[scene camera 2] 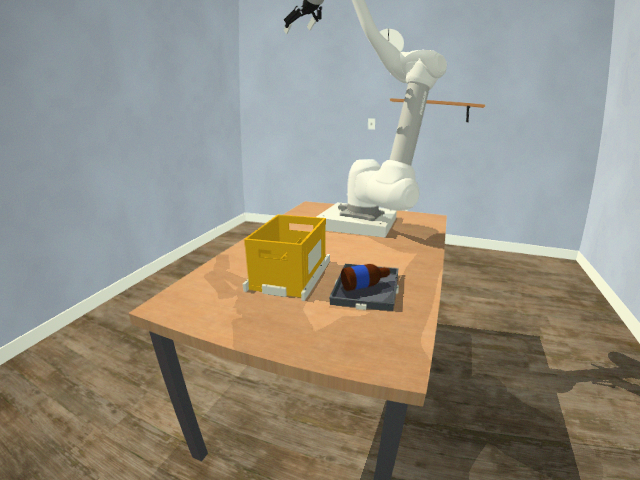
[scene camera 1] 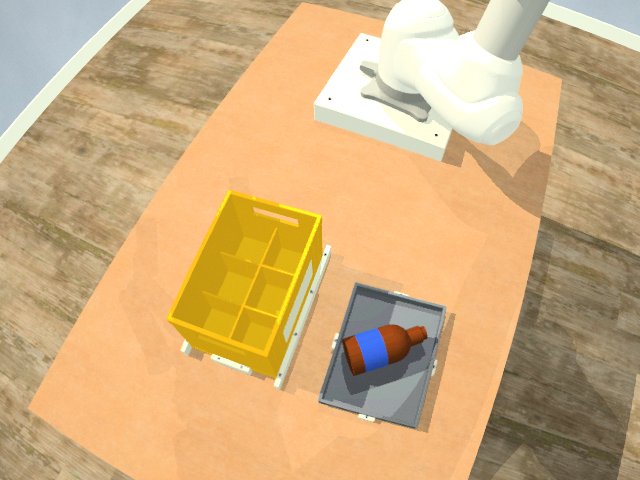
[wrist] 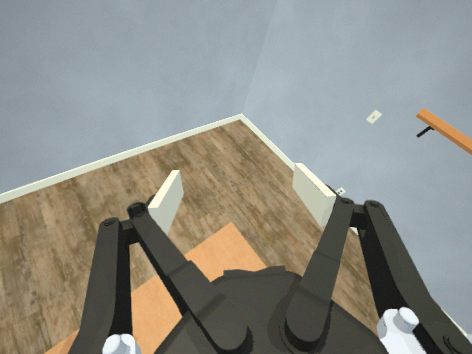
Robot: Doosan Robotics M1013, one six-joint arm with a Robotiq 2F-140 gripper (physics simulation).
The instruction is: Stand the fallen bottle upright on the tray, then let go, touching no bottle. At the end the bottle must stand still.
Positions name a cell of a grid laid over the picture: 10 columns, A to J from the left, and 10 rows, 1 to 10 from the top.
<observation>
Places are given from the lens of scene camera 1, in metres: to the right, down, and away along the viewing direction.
white rail (scene camera 1: E8): -0.07, 0.23, 0.90
</observation>
